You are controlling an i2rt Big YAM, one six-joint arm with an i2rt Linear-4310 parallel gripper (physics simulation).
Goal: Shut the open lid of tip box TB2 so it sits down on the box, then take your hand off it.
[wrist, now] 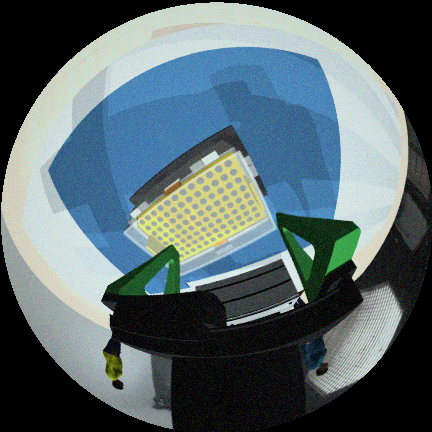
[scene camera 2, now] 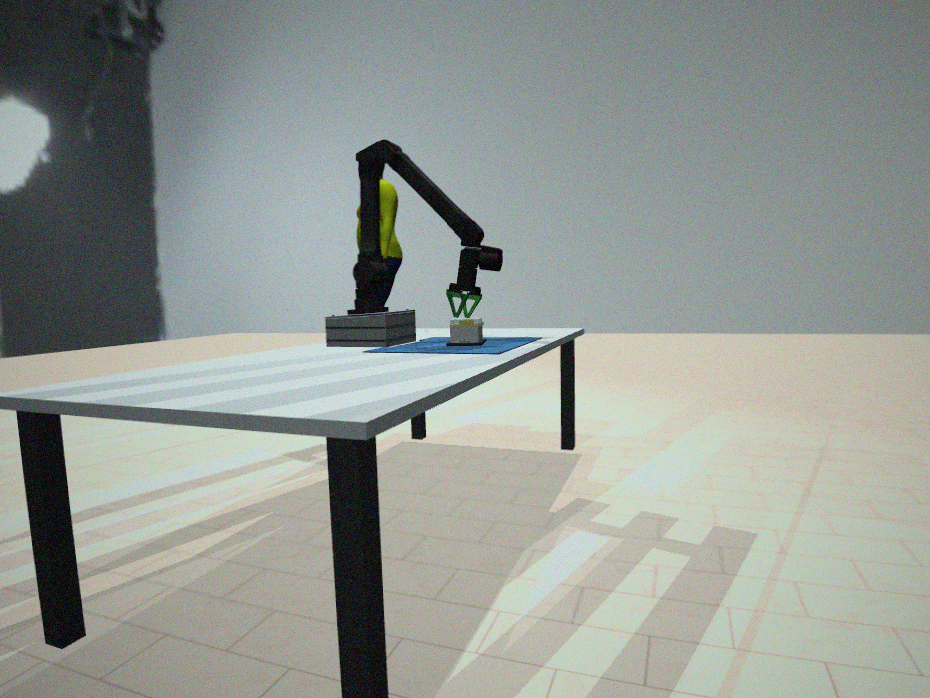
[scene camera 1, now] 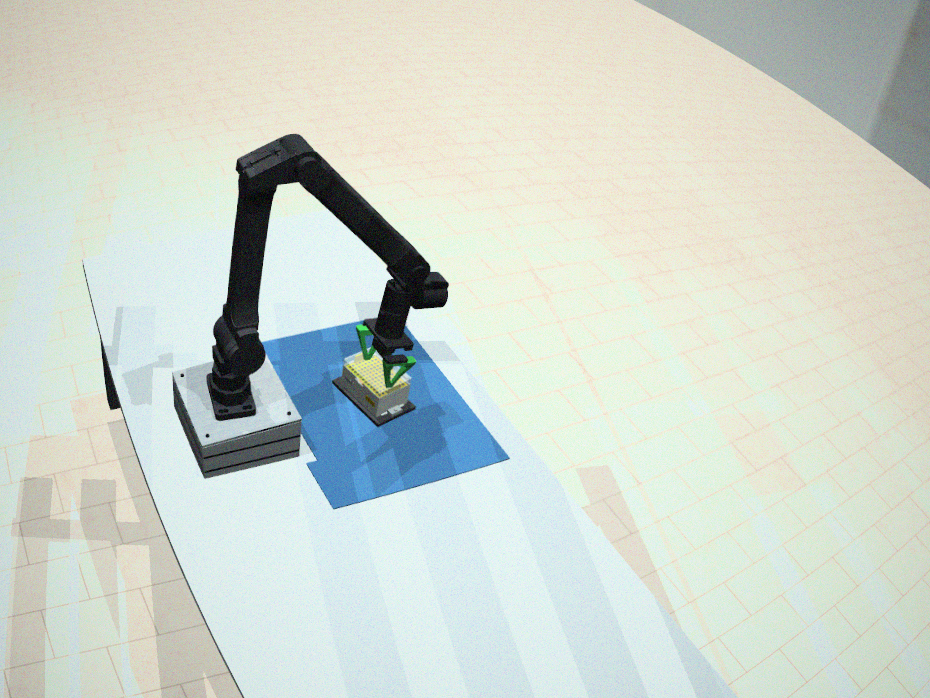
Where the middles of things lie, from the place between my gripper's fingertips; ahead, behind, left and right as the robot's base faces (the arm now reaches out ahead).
My gripper is now 2 cm to the right of the clear lid point(scene camera 1: 370, 372), 1 cm short of it and 1 cm above it.
